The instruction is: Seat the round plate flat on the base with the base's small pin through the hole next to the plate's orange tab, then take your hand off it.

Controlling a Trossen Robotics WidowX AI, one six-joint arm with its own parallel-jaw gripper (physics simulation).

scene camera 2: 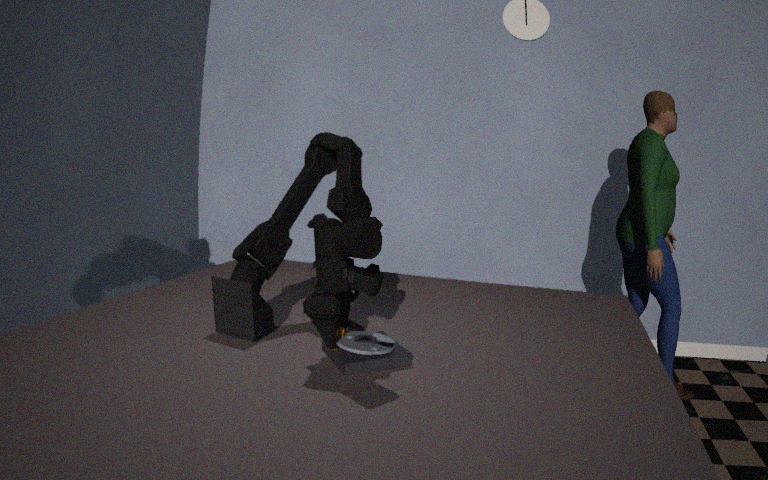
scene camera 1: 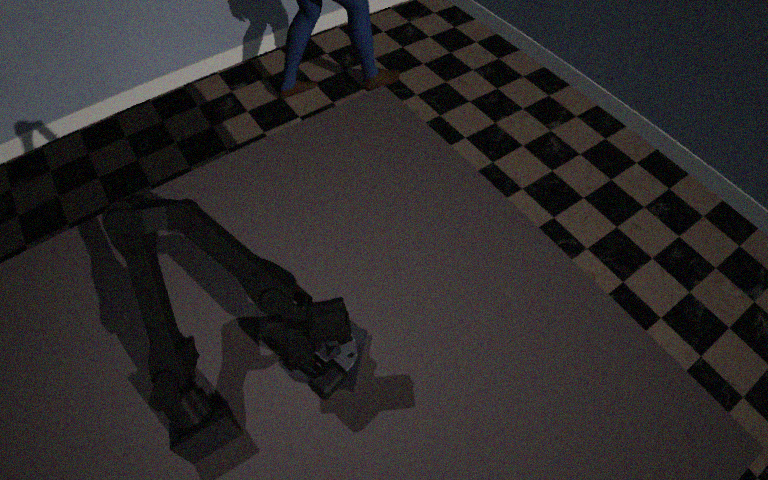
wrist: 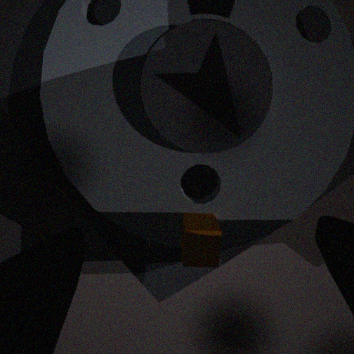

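Seen in the pictures: gripper, fingertip midpoint: [scene camera 2: 337, 339] [scene camera 1: 310, 368]; arm's base, link origin: [scene camera 2: 240, 292] [scene camera 1: 195, 421].
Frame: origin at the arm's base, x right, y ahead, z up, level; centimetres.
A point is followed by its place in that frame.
Observation:
The round grey plate [scene camera 1: 344, 360] @[x 0.5, y 28.5, z -5.0 cm] [scene camera 2: 368, 349] @[x 0.8, y 29.5, z -5.0 cm] [wrist: 150, 175] has a wide central opening, small holes and an orange tab [scene camera 2: 342, 332] @[x -1.6, y 23.1, z -3.9 cm] [wrist: 201, 250] at its edge. The small hole next to the tab looks dark in the wrist view. The plate lies over the blue-grey base [wrist: 161, 287], whose corner shows below the tab in the wrist view. A dark angular shape shows through the central opening. The small pin cannot be made out, and I cannot tell whether the plate sits fully flat. My gripper [scene camera 2: 333, 342] @[x -1.4, y 22.1, z -5.6 cm] [wrist: 202, 234] is open, its fingers apart on either side of the tab, touching nothing I can make out.
The arm's mount [scene camera 1: 206, 430] @[x 3.5, y 1.7, z 2.7 cm] [scene camera 2: 235, 308] @[x 3.5, y 1.4, z -2.3 cm] stands on the brown table [scene camera 1: 453, 316] @[x 1.6, y 53.5, z -8.6 cm] [scene camera 2: 509, 396] @[x 1.4, y 54.7, z -8.6 cm]. A person [scene camera 1: 325, 45] [scene camera 2: 651, 186] stands beyond the table edge. The scene is dim, and the arm casts shadows around the plate.

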